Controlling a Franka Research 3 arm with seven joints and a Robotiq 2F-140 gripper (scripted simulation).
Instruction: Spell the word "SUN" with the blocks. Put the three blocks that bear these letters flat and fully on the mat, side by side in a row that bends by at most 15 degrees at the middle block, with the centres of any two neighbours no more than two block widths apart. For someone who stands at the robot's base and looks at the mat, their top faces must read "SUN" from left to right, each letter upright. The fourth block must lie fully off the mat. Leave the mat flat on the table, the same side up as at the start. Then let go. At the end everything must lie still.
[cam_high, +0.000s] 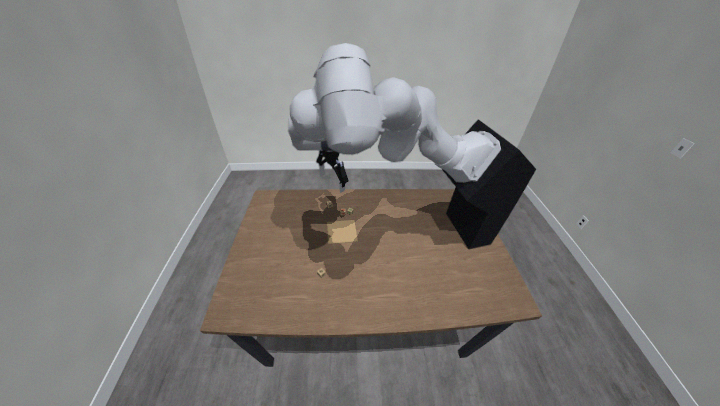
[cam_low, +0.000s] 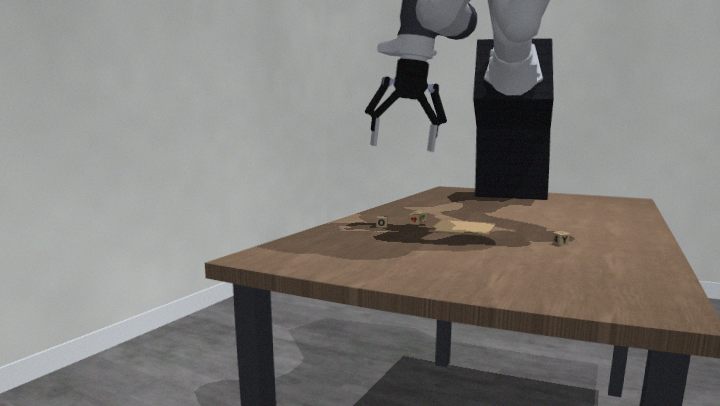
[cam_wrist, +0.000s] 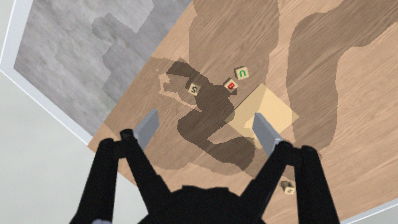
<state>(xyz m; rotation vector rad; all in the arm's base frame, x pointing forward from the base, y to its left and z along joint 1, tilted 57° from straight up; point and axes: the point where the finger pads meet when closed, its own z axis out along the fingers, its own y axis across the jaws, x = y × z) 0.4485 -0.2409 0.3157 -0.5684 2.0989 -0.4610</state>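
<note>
Right now my hand is 19 cm above the U block, 9 cm past it and 2 cm to the right of it. Round my hand: S block 19 cm below, 5 cm to the right, 2 cm ahead; then tan mat 20 cm below, 15 cm to the left, 3 cm behind.
</note>
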